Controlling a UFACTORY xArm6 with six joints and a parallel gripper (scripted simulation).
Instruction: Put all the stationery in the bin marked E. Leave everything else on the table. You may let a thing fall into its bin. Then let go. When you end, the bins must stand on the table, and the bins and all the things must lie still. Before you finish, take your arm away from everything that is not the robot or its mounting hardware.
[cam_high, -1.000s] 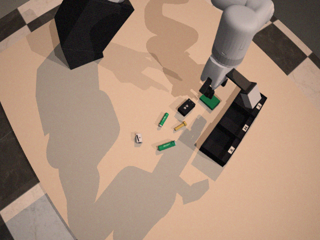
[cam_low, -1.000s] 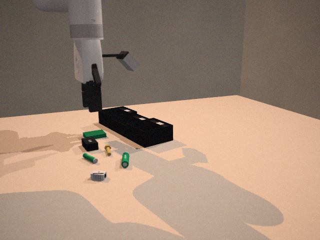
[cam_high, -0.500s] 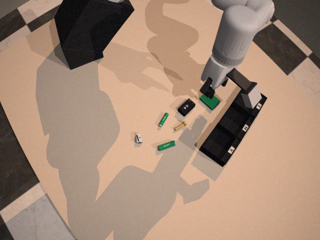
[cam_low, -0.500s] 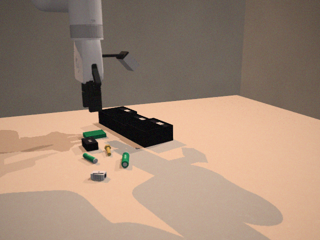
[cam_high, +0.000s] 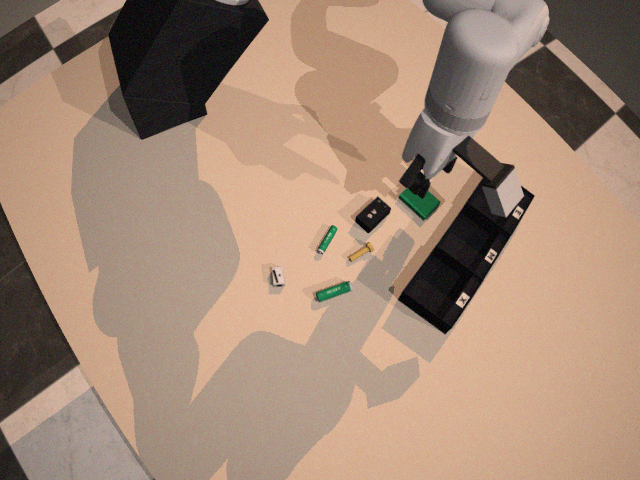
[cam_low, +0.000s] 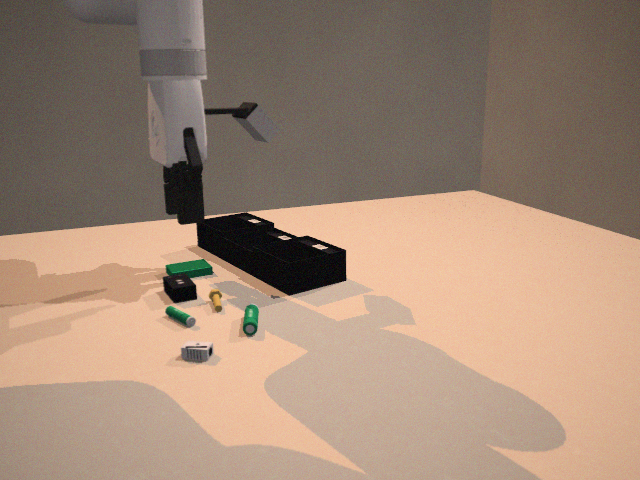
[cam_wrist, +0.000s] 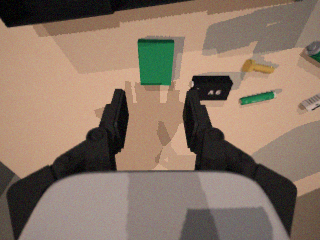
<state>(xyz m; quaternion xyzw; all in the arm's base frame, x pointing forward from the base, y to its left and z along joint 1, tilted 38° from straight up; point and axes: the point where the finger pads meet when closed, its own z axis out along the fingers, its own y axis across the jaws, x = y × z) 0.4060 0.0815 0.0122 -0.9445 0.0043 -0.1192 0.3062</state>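
The green eraser is 90 mm below my hand. The rest, counted from my hand: black bin row: 100 mm ahead, 70 mm below; yellow bolt: 10 mm ahead, 120 mm to the right, 90 mm below; black 9 V battery: 30 mm behind, 60 mm to the right, 80 mm below.
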